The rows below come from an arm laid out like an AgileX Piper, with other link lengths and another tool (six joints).
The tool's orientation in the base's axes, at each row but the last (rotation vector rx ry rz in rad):
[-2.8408, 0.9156, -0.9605]
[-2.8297, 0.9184, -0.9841]
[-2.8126, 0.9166, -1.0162]
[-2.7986, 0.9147, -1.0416]
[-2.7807, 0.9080, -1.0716]
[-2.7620, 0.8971, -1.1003]
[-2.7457, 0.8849, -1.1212]
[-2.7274, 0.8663, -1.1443]
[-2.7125, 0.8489, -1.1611]
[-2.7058, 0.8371, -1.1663]
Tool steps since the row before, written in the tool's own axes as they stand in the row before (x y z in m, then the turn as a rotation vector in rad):
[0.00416, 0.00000, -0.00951, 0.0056, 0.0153, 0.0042]
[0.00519, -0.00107, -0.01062, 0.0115, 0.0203, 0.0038]
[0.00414, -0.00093, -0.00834, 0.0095, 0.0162, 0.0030]
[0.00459, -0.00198, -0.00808, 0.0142, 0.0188, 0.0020]
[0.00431, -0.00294, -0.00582, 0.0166, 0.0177, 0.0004]
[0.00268, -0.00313, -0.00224, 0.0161, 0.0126, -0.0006]
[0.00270, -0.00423, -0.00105, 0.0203, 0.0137, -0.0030]
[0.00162, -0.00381, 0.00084, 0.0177, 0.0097, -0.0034]
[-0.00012, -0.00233, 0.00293, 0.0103, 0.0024, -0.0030]
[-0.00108, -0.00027, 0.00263, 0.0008, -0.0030, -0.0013]
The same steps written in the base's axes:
[-0.00263, -0.00056, 0.01003, -0.0021, -0.0164, -0.0031]
[-0.00221, 0.00000, 0.01166, -0.0013, -0.0236, -0.0004]
[-0.00187, 0.00006, 0.00917, -0.0008, -0.0190, -0.0001]
[-0.00106, 0.00065, 0.00942, 0.0001, -0.0235, 0.0029]
[0.00044, 0.00119, 0.00771, 0.0011, -0.0235, 0.0058]
[0.00169, 0.00158, 0.00408, 0.0027, -0.0189, 0.0074]
[0.00294, 0.00229, 0.00352, 0.0030, -0.0216, 0.0116]
[0.00329, 0.00223, 0.00142, 0.0031, -0.0168, 0.0112]
[0.00302, 0.00160, -0.00153, 0.0026, -0.0069, 0.0082]
[0.00134, 0.00042, -0.00249, 0.0009, 0.0023, 0.0023]

